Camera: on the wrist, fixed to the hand. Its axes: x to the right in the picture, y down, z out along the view.
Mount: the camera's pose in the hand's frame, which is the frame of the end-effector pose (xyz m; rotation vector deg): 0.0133 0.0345 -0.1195 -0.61 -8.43 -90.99
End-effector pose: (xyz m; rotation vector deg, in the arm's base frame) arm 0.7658 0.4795 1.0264 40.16 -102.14 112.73
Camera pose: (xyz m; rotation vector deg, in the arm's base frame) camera 0.7225 0.5937 0.9993 89.61 -37.59 44.04
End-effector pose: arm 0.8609 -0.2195 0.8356 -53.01 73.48 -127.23
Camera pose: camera 0.7665 -0.1736 0.7676 89.14 -10.91 98.73
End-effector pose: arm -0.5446 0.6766 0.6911 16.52 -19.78 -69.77
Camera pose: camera -0.4621 0.6789 0.5971 27.62 -10.99 -160.89
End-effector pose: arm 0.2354 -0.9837 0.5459 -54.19 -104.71 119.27
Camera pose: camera 0.3039 -0.8868 0.5062 36.02 -91.81 59.47
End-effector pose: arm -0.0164 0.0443 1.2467 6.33 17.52 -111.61
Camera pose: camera 0.0023 0.0516 1.1232 18.72 -14.65 155.94
